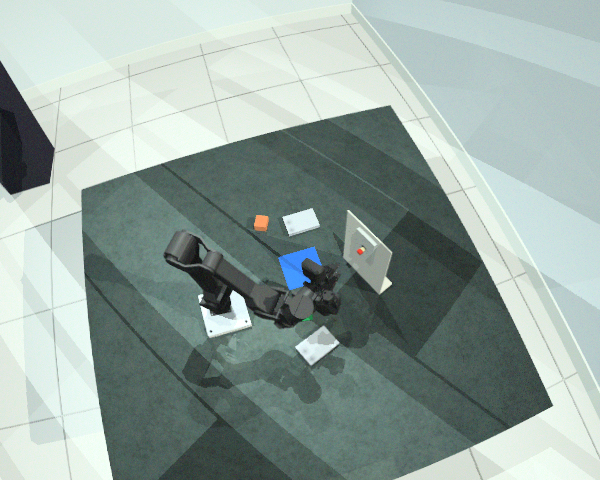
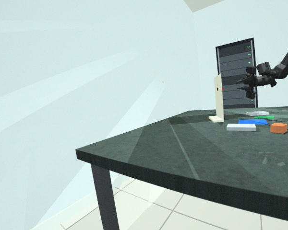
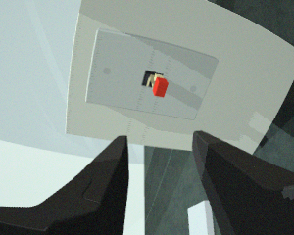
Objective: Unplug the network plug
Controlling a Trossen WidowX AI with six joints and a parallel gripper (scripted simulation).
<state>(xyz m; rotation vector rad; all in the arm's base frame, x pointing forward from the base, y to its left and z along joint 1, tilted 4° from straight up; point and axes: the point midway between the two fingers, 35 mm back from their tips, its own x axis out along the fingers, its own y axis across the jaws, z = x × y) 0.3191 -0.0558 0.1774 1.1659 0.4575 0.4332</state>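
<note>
Right now the red plug is 80 mm ahead of my gripper tip, 50 mm to the left of it and 10 mm below it. Round my gripper tip: green square (130 mm behind, 20 mm to the right, 200 mm below); blue marked square (80 mm behind, 120 mm to the left, 200 mm below); white upright panel (100 mm ahead, 60 mm to the left, 80 mm below).
</note>
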